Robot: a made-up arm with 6 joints.
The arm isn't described. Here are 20 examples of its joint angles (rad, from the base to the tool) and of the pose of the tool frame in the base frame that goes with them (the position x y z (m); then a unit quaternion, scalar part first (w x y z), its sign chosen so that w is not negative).
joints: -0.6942 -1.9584 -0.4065 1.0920 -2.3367 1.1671
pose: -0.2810 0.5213 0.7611 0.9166 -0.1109 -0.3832 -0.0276
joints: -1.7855 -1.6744 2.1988 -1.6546 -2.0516 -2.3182
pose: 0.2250 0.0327 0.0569 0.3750 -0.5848 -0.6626 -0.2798
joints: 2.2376 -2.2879 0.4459 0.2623 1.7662 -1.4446
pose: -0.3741 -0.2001 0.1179 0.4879 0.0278 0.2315 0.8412
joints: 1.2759 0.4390 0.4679 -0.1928 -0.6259 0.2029
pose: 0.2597 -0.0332 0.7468 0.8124 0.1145 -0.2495 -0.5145
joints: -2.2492 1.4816 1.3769 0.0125 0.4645 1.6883
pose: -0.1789 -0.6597 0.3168 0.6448 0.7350 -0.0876 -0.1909
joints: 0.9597 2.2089 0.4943 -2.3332 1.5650 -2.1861
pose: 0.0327 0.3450 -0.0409 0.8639 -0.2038 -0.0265 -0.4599
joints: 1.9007 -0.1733 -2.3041 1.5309 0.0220 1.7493
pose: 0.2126 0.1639 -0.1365 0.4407 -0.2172 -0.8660 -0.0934
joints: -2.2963 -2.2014 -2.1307 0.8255 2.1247 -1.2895
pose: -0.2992 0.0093 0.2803 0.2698 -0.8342 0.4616 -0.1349
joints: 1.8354 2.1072 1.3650 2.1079 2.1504 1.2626
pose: -0.1610 0.5675 -0.4386 0.4574 -0.7656 0.3537 0.2821
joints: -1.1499 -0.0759 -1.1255 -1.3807 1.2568 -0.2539
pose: 0.1698 0.2881 0.4163 0.9744 -0.0954 -0.0387 -0.1996
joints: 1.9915 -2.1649 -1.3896 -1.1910 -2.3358 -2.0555
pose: -0.4368 -0.1412 0.0172 0.9183 -0.2480 0.1830 0.2484
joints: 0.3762 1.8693 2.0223 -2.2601 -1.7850 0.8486
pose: 0.3501 0.5226 -0.0237 0.8040 -0.3173 0.4990 -0.0621
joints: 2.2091 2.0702 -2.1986 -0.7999 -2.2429 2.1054
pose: 0.0269 0.4111 -0.4167 0.3843 -0.8548 -0.3163 -0.1471
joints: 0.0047 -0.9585 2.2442 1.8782 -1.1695 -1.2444
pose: 0.0909 0.3605 -0.2955 0.6941 -0.2270 0.6807 0.0577
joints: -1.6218 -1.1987 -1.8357 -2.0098 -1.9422 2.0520
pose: -0.0636 0.9045 0.0186 0.4664 -0.2514 -0.7204 -0.4475
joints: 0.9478 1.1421 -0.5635 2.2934 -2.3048 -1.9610
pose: 0.0440 -0.0385 0.6038 0.0396 0.8435 -0.3895 -0.3677
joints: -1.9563 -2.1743 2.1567 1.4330 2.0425 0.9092
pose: -0.1638 0.8673 0.2625 0.6815 -0.2120 0.3251 0.6205
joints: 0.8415 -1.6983 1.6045 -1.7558 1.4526 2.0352
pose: 0.2446 -0.7489 0.1132 0.3359 0.4594 -0.3262 0.7548
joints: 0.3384 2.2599 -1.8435 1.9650 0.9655 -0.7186
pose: -0.0588 -0.3372 0.1768 0.2204 0.8597 0.0099 -0.4606
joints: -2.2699 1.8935 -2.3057 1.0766 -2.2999 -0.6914
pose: 0.6872 0.0468 0.4338 0.9374 -0.1998 -0.2823 -0.0401
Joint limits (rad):
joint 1: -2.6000..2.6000
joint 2: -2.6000..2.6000
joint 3: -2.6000..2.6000
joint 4: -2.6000..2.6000
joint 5: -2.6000..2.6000
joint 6: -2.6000..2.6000
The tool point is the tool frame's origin. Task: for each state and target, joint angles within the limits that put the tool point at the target. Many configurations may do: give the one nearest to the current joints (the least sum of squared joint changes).
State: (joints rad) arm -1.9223 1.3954 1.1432 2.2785 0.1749 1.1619
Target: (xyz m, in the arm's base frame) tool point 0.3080 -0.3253 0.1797
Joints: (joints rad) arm -1.3737 0.9268 1.5044 2.4326 -0.0483 0.8263
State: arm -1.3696 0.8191 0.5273 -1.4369 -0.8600 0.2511
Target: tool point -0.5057 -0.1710 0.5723
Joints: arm -1.5188 1.0000 0.0916 -1.4627 -1.3379 -0.8225
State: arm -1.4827 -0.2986 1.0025 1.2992 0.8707 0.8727
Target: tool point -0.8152 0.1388 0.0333
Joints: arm -1.4561 -0.3415 1.0843 1.3199 1.4138 1.1156
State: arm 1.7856 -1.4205 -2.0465 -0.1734 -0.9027 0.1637
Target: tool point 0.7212 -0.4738 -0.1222
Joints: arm 1.4406 -1.0220 -1.8654 0.0513 -1.2421 0.3162
